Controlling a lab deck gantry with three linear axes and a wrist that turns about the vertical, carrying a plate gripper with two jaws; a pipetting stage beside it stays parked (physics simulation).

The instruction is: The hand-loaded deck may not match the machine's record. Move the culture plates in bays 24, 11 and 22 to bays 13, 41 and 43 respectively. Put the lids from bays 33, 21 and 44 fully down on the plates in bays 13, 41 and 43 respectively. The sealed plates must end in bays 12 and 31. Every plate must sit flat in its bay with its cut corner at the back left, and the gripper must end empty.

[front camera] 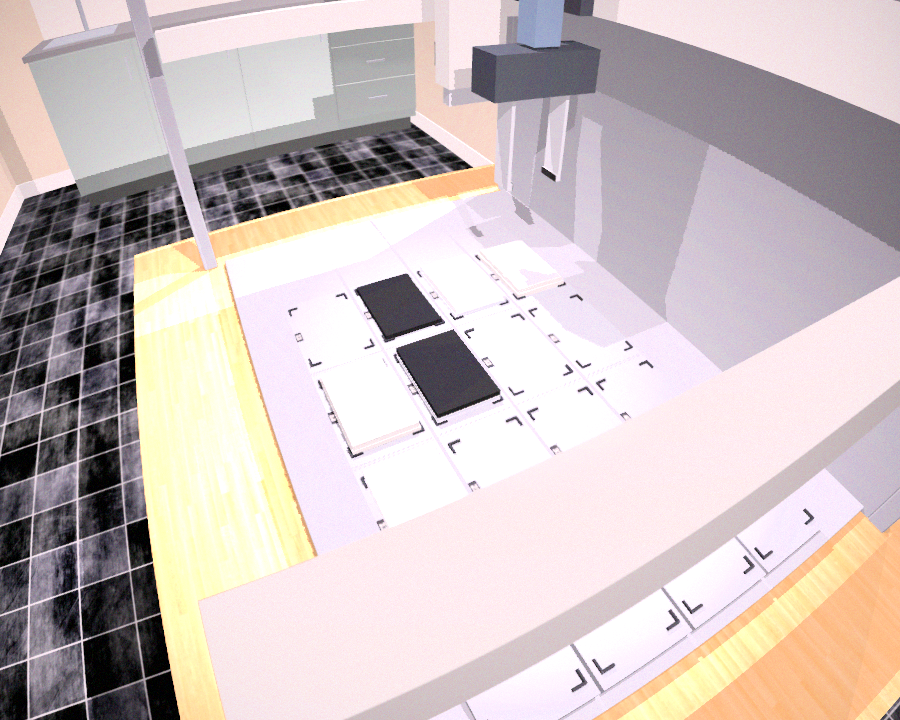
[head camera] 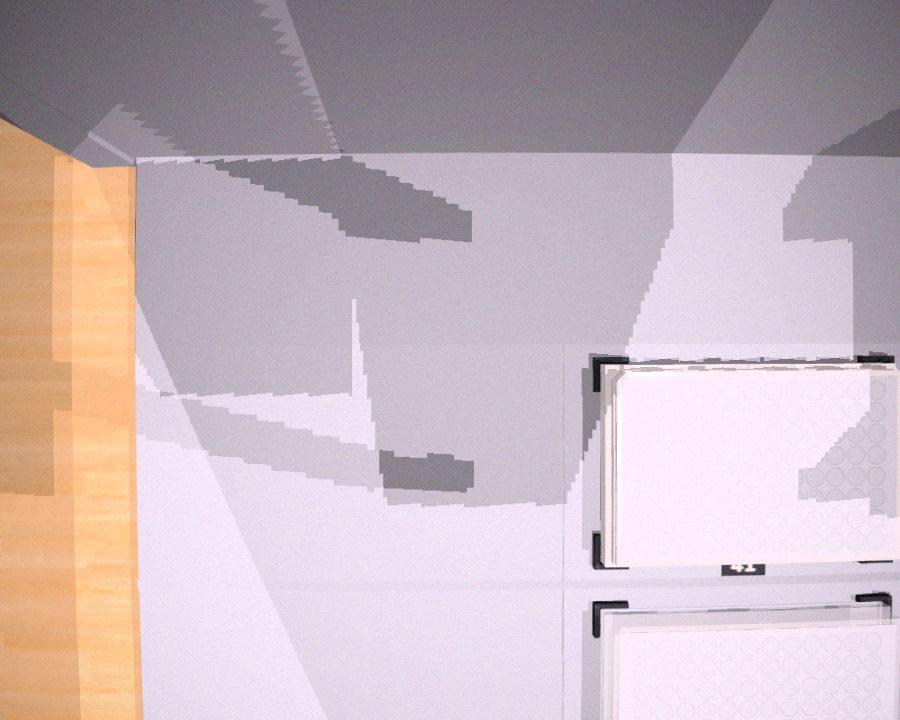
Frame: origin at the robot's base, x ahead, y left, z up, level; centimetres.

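Where they show: gripper, fingertip midpoint: [front camera: 527,181]; robot's base at its link origin: [front camera: 290,311].
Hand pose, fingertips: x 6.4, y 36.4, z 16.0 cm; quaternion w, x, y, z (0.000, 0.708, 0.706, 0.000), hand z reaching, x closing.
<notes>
Each offset is from my fingertips to the top centre of the thing. "spot": to the spot under its first point.
My gripper [front camera: 529,178] is open and empty, raised beyond the deck's far right part. It does not show in the head view. A clear plate with round wells {dz -14.5, dx +0.0, dy +0.0 cm} [front camera: 523,264] [head camera: 739,461] sits in bay 41. A second clear plate {dz -14.5, dx +0.0, dy -10.7 cm} [front camera: 461,283] [head camera: 743,675] is in bay 31, cut off in the head view. Black-topped pieces lie in bay 21 {spot: dz -15.2, dx +0.6, dy -21.5 cm} [front camera: 397,304] and bay 22 {spot: dz -14.3, dx +17.4, dy -21.5 cm} [front camera: 448,373]. A whitish plate {dz -14.5, dx +16.4, dy -32.1 cm} [front camera: 369,405] sits in bay 12. Bay 11 {spot: dz -16.0, dx +0.5, dy -32.4 cm} [front camera: 328,330] shows bare with its corner marks. Bay 13 {spot: dz -14.3, dx +30.3, dy -32.2 cm} [front camera: 412,484] is washed out, so I cannot tell its contents. Bays 24 and 44 are hidden.
A wide pale beam [front camera: 525,518] crosses the front view and hides several bays. A thin upright post [front camera: 176,150] stands at the deck's far left corner. A grey wall panel [front camera: 638,210] runs along the back. Wooden bench edges [front camera: 202,420] [head camera: 105,450] border the deck.
</notes>
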